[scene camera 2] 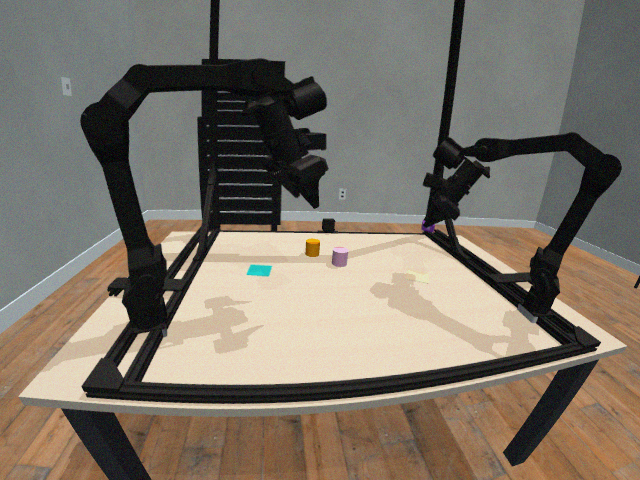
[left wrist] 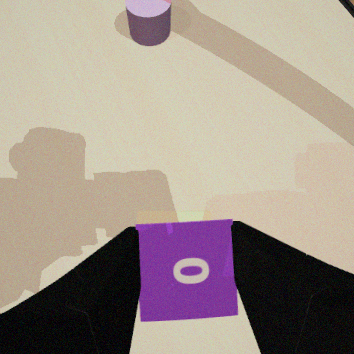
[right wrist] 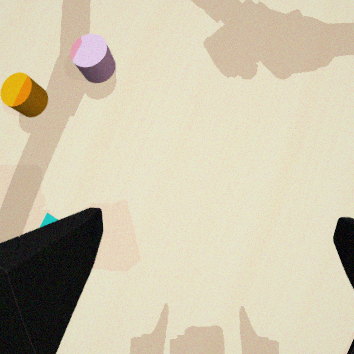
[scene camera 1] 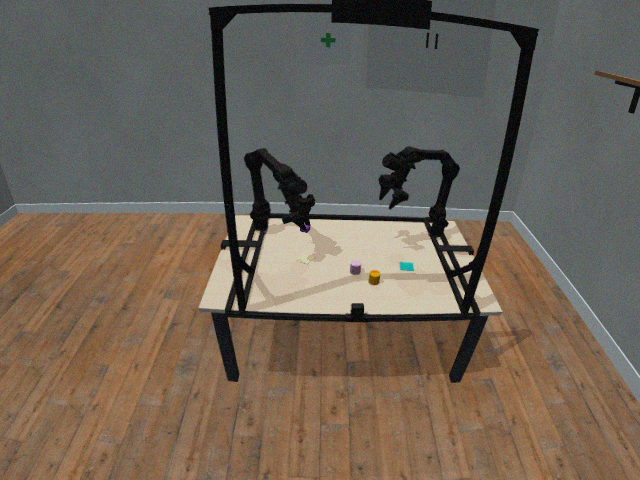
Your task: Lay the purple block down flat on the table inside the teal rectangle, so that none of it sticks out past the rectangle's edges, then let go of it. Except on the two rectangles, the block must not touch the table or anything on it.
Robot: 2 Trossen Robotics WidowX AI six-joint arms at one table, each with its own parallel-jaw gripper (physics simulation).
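Frame: origin at the left arm's base, x ahead, y left, z up, level; metres.
Where they show: left gripper, between the fingertips: (scene camera 2: 424,224) (left wrist: 183,235) (scene camera 1: 307,228); right gripper, between the fingertips: (scene camera 2: 306,202) (right wrist: 222,225) (scene camera 1: 384,204); left arm's base, origin of its link: (scene camera 2: 536,309) (scene camera 1: 260,227); right arm's base, origin of its link: (scene camera 2: 148,321) (scene camera 1: 436,233).
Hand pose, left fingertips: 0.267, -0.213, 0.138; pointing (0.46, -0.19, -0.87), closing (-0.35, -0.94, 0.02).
Note:
Things, the pixels of their top centre, and the offset from my left fingertips, as dx, dy, dz. "spot": a spot on its surface instead.
- purple block, centre of its top: (left wrist: 187,270) (scene camera 1: 305,226) -0.010, +0.004, +0.008
- teal rectangle, a spot on its surface: (scene camera 2: 259,270) (scene camera 1: 406,266) spot: +0.447, +0.002, -0.156
- lilac cylinder, centre of its top: (right wrist: 87,49) (scene camera 2: 340,249) (scene camera 1: 355,263) +0.216, -0.066, -0.112
- orange cylinder, centre of its top: (right wrist: 15,88) (scene camera 2: 313,241) (scene camera 1: 375,273) +0.297, -0.128, -0.113
- pale yellow rectangle, a spot on its surface: (scene camera 2: 421,277) (scene camera 1: 303,256) spot: -0.020, +0.013, -0.156
The purple block (scene camera 1: 306,228) (scene camera 2: 428,226) (left wrist: 188,271) is between the fingers of my left gripper, which is shut on it. A pale "0" shows on its face in the left wrist view. The block is held in the air above the table, well apart from the teal rectangle. The teal rectangle (scene camera 1: 406,266) (scene camera 2: 259,270) lies right of the middle of the table in scene camera 1; a corner of the teal rectangle (right wrist: 48,220) shows past a finger in the right wrist view. My right gripper (scene camera 1: 390,201) (right wrist: 222,225) is open and empty, high above the table.
A lilac cylinder (scene camera 1: 355,267) (scene camera 2: 339,256) (left wrist: 149,24) (right wrist: 93,58) and an orange cylinder (scene camera 1: 374,277) (scene camera 2: 312,248) (right wrist: 24,95) stand upright between the teal rectangle and a pale yellow rectangle (scene camera 1: 303,260) (scene camera 2: 421,277). A black frame (scene camera 1: 356,316) runs around the table.

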